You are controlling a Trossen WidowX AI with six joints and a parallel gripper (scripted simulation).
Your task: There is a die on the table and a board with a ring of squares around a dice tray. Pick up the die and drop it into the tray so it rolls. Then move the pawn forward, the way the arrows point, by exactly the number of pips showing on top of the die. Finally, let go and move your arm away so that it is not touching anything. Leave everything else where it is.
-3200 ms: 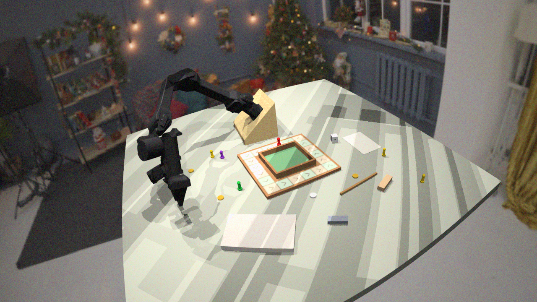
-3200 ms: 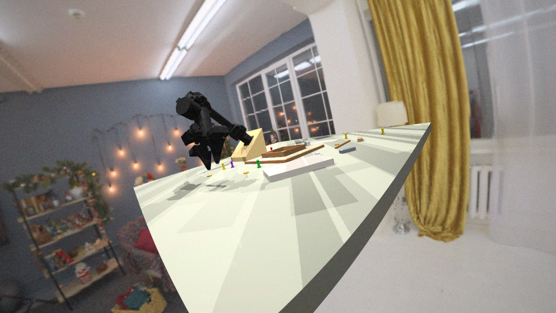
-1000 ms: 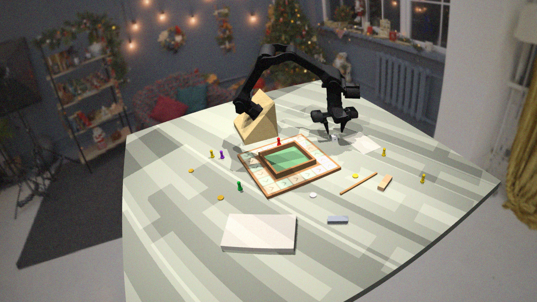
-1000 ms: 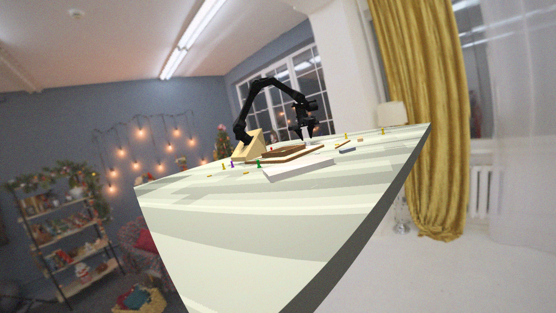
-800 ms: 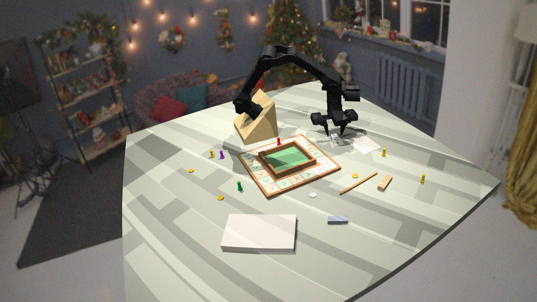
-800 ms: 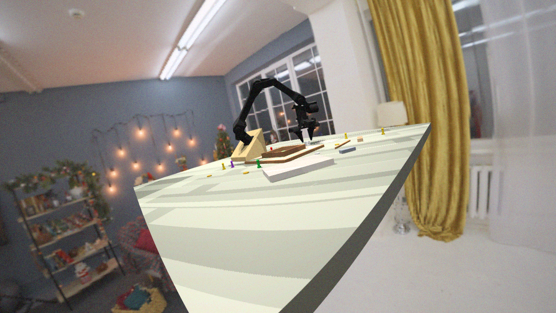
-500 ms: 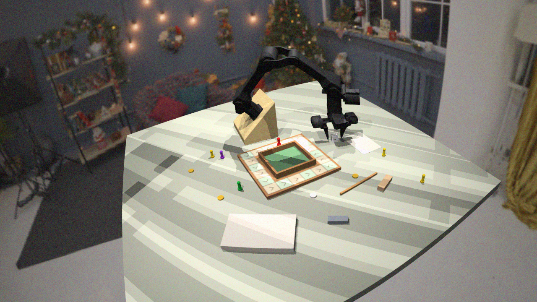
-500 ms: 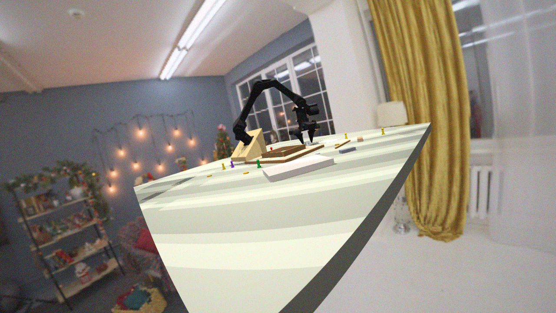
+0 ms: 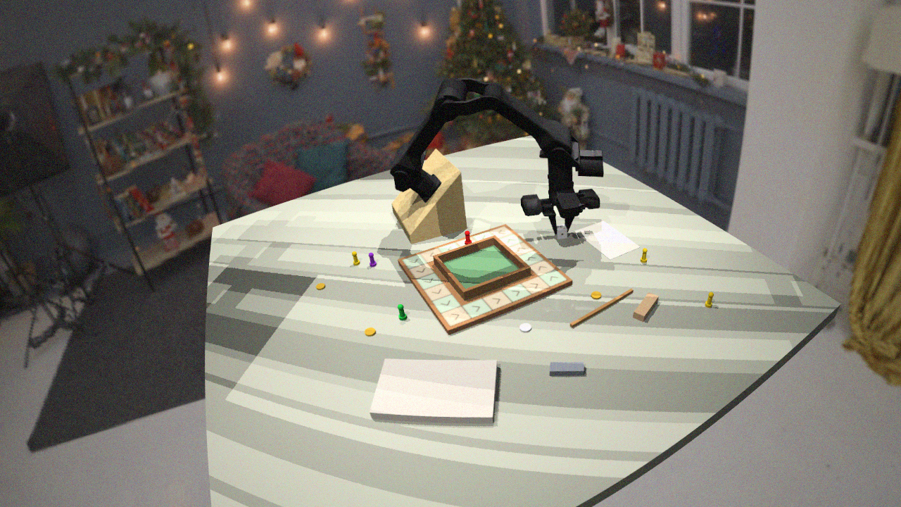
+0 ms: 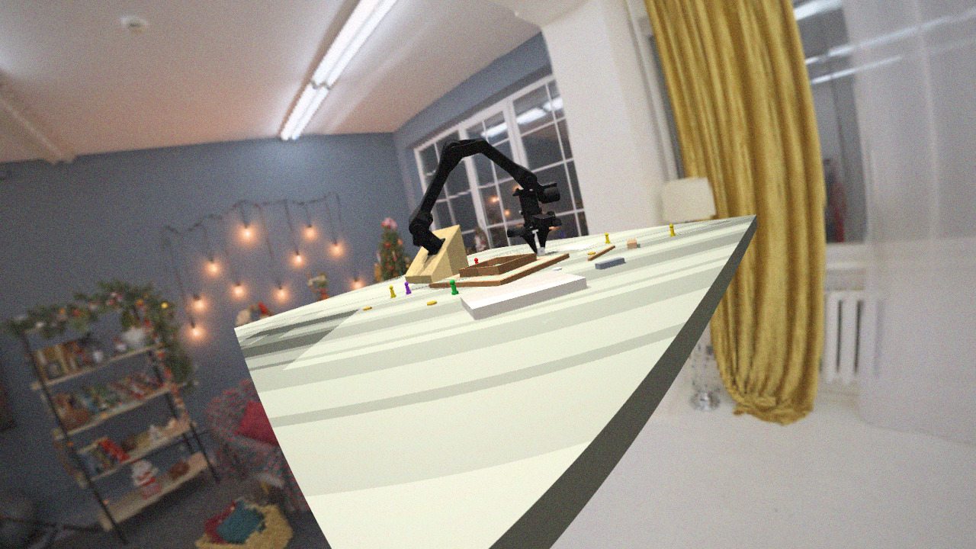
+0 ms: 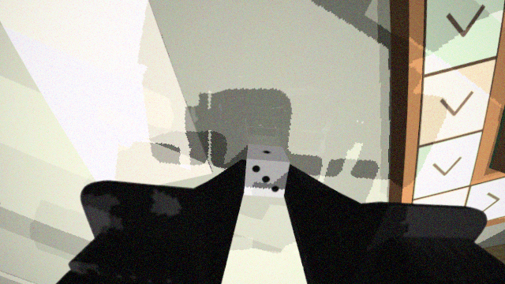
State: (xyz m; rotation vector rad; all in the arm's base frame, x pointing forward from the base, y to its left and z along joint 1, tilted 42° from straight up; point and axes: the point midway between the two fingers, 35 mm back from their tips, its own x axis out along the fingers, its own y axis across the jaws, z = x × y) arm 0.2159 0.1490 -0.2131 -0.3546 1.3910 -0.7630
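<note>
The red pawn lies 6 cm behind my gripper tip, 22 cm to the right of it and 2 cm above it. Also, from my gripper tip: wooden stick: 28 cm ahead, 6 cm to the right, 1 cm below; white die: right at my gripper tip; white sheet: 7 cm ahead, 9 cm to the left, 1 cm below.
</note>
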